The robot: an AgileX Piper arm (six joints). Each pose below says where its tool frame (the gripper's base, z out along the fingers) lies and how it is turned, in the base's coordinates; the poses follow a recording.
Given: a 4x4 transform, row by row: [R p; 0 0 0 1], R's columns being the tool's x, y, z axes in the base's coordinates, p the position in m. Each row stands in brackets.
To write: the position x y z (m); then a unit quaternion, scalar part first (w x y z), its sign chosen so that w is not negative. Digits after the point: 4 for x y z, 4 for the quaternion.
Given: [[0.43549 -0.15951 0.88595 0.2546], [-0.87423 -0.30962 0.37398 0.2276], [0.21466 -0.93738 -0.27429 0.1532], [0 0 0 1]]
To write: 0.2546 0.2276 0.1532 0.4614 -0.7105 0.3637 -0.3872
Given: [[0.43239 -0.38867 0.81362 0.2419], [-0.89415 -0.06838 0.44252 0.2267], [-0.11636 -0.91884 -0.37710 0.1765], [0 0 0 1]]
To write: 0.2419 0.2267 0.1765 0.4967 -0.6852 0.4681 -0.2544
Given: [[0.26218 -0.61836 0.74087 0.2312], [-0.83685 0.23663 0.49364 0.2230], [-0.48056 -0.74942 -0.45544 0.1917], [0 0 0 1]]
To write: 0.2312 0.2230 0.1917 0.5107 -0.6085 0.5979 -0.1070
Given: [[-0.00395 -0.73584 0.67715 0.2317], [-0.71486 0.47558 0.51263 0.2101], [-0.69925 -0.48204 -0.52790 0.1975], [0 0 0 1]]
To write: 0.2317 0.2101 0.1975 0.4857 -0.5119 0.7084 0.0108
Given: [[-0.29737 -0.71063 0.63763 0.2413], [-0.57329 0.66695 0.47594 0.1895], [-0.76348 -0.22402 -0.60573 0.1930], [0 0 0 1]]
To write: 0.2413 0.1895 0.1930 0.4370 -0.4004 0.8016 0.0786
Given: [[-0.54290 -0.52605 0.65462 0.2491], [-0.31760 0.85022 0.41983 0.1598], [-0.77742 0.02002 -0.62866 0.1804], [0 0 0 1]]
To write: 0.2491 0.1598 0.1804 0.4119 -0.2427 0.8692 0.1265
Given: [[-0.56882 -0.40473 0.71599 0.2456], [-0.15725 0.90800 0.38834 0.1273], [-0.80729 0.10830 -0.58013 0.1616], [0 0 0 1]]
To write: 0.2456 0.1273 0.1616 0.4356 -0.1607 0.8742 0.1420
